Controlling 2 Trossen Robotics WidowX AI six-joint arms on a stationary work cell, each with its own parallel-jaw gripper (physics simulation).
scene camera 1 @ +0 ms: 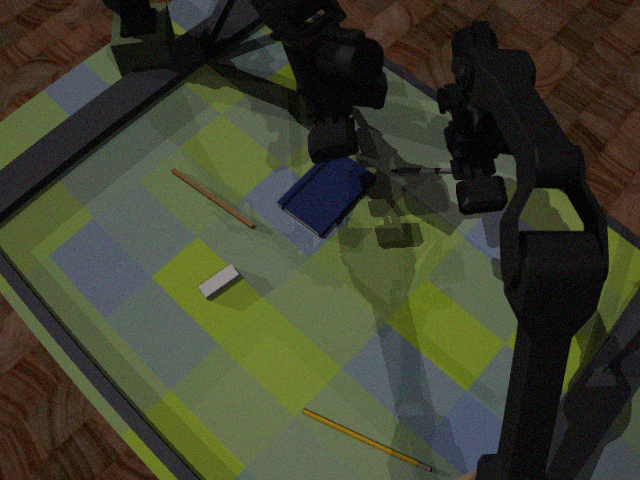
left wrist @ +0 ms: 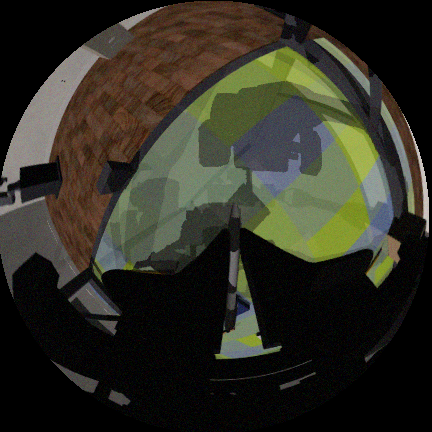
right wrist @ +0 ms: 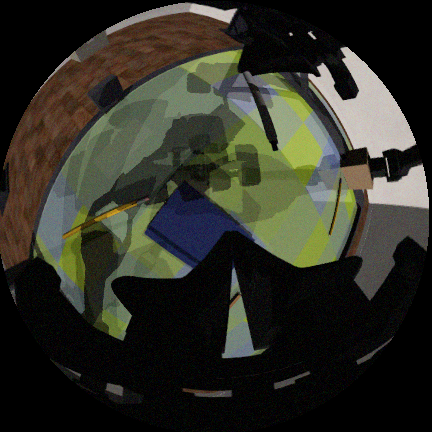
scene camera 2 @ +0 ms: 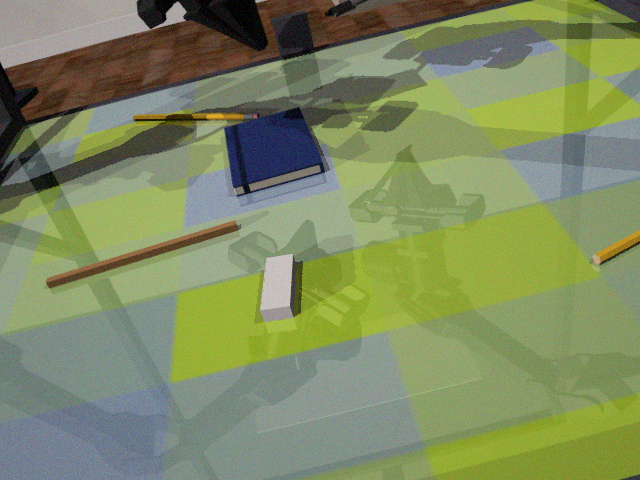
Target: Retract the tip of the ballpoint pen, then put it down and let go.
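Where they show: left gripper, between the fingertips: [scene camera 1: 463, 172] [left wrist: 233, 233] [right wrist: 242, 71]; right gripper, between the fingertips: [right wrist: 230, 236] [scene camera 2: 263, 48]; left arm's base, origin of its link: [right wrist: 370, 167]; right arm's base, origin of its link: [scene camera 1: 138, 23].
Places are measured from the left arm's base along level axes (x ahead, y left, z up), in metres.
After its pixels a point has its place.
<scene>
The ballpoint pen [scene camera 1: 422, 170] {x 0.347, y -0.336, z 0.014 m} [left wrist: 233, 261] {x 0.315, y -0.370, z 0.010 m} [right wrist: 262, 112] {x 0.359, y -0.332, z 0.014 m} [scene camera 2: 343, 7] {x 0.360, y -0.320, z 0.013 m} is a slim grey stick held level in the air, well above the checkered table [scene camera 1: 309, 333] {x 0.338, y -0.077, z -0.104 m}. My left gripper [scene camera 1: 461, 170] {x 0.304, y -0.383, z 0.000 m} [left wrist: 233, 233] {x 0.304, y -0.383, z 0.000 m} is shut on the pen near one end. The pen's free end points toward my right gripper. My right gripper [scene camera 1: 332, 145] {x 0.451, y -0.288, z 0.003 m} [right wrist: 230, 236] {x 0.451, y -0.288, z 0.003 m} is shut and empty. It hangs over the far corner of the blue notebook [scene camera 1: 325, 194] {x 0.467, y -0.264, z -0.092 m}, a short way from the pen's free end. I cannot tell whether the pen's tip is out.
The blue notebook also shows in scene camera 2 [scene camera 2: 272, 148] {x 0.469, y -0.261, z -0.092 m} and the right wrist view [right wrist: 189, 225] {x 0.470, y -0.300, z -0.092 m}. A brown pencil [scene camera 1: 213, 198] {x 0.600, y -0.144, z -0.097 m} [scene camera 2: 156, 249] {x 0.592, y -0.142, z -0.098 m}, a white eraser [scene camera 1: 219, 281] {x 0.489, y -0.047, z -0.092 m} [scene camera 2: 277, 287] {x 0.492, y -0.040, z -0.092 m} and a yellow pencil [scene camera 1: 366, 439] [scene camera 2: 194, 116] {x 0.554, y -0.415, z -0.099 m} [right wrist: 100, 217] {x 0.547, y -0.413, z -0.098 m} lie on the table.
</scene>
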